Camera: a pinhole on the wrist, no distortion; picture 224 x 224 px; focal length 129.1 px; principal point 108.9 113.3 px. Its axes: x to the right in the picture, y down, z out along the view. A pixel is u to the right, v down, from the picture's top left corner.
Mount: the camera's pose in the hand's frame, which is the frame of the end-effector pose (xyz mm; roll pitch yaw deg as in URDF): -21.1 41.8 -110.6 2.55 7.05 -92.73
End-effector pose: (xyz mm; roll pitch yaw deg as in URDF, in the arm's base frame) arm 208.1 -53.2 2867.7 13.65 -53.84 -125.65
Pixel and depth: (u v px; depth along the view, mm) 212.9 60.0 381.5
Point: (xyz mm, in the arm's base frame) 69.6 344.9 2782.6
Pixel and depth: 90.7 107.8 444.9
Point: 364.4 215.6 3020.3
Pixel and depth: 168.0 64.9 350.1
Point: 187.9 258.0 2824.4
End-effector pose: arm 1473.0 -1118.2 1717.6 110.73 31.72 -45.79
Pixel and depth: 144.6 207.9 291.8
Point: 1425.9 -1265.9 1505.2
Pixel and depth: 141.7 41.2 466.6
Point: 1017.7 -1027.4 1688.6
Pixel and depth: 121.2 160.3 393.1
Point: 1303.2 -1294.9 1540.4
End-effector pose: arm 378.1 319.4 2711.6 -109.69 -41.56 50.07
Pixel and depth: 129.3 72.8 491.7
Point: 15.0 459.7 2546.5
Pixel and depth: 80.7 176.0 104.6
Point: 423.8 345.5 2694.3
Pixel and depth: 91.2 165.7 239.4
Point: 358.0 472.3 2692.5
